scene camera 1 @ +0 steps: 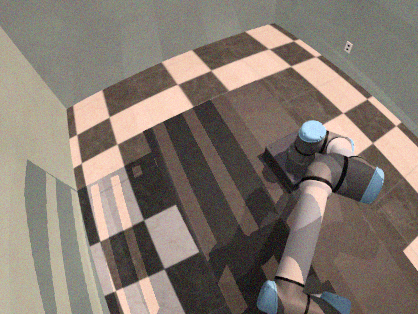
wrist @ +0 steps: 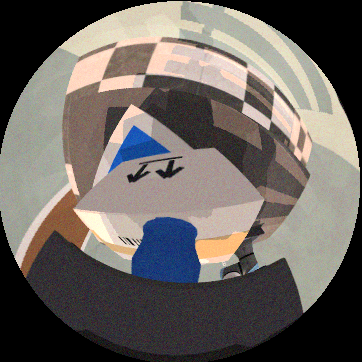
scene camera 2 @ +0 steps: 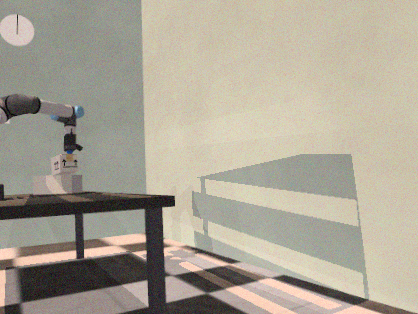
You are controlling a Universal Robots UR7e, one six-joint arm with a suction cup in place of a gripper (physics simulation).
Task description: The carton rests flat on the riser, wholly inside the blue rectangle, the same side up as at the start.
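Pixels of known places: hand at its tool point: [wrist: 171,221]; arm's base at its link origin: [scene camera 1: 300,154] [wrist: 242,246].
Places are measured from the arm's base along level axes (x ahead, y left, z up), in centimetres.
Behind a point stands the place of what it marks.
The white carton [scene camera 2: 70,163] {x 54.5, y 49.8, z 13.1 cm} [wrist: 165,187] {x 57.6, y 57.3, z 16.5 cm} hangs from my blue suction cup [scene camera 2: 69,151] [wrist: 167,250], which is on its taped top. It is upright, its printed arrows pointing up in scene camera 2. It is over the right part of the pale riser [scene camera 2: 70,184] {x 53.7, y 47.4, z -0.3 cm} [wrist: 150,127] {x 61.2, y 60.4, z 6.0 cm}, its underside at or very near the riser's top; I cannot tell whether they touch. In the wrist view, a corner of the blue rectangle [wrist: 132,142] {x 58.7, y 63.1, z 6.0 cm} shows beyond the carton's lower edge; the carton hides the rest. Carton, riser and cup do not show in scene camera 1.
The riser stands on the dark table [scene camera 2: 100,203] {x 39.3, y -68.7, z -7.0 cm}. The arm's base [scene camera 1: 282,167] {x 13.4, y 0.3, z 0.5 cm} is on the right side in scene camera 1, with the arm's forearm [scene camera 1: 304,230] {x 42.2, y 32.7, z 48.2 cm} reaching to the bottom edge. Striped shadows lie across the table. A wall clock [scene camera 2: 17,30] hangs behind.
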